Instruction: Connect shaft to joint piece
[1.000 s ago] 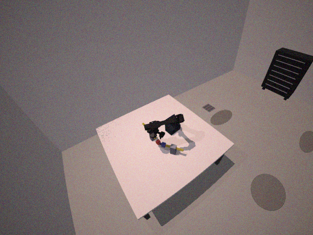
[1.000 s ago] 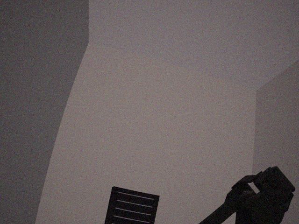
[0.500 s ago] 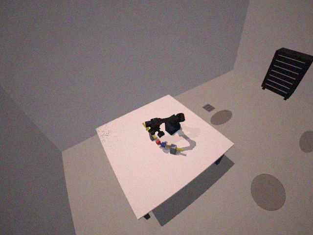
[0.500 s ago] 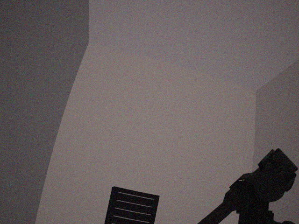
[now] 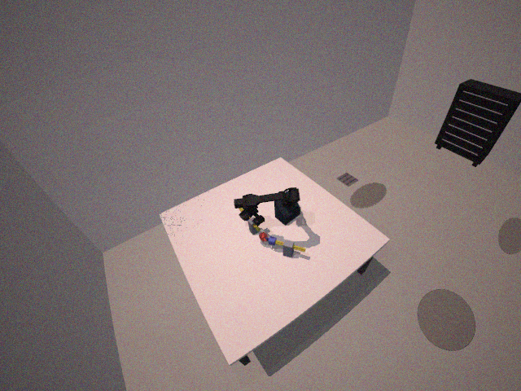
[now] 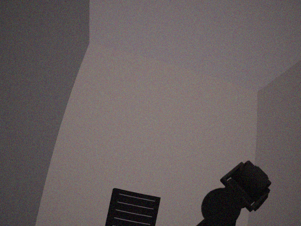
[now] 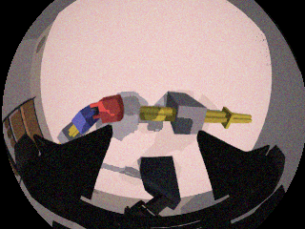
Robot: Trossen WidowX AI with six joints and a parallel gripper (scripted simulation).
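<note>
My gripper tip is now 20 mm past the red square joint piece, 80 mm to the right of it and 90 mm above it.
</note>
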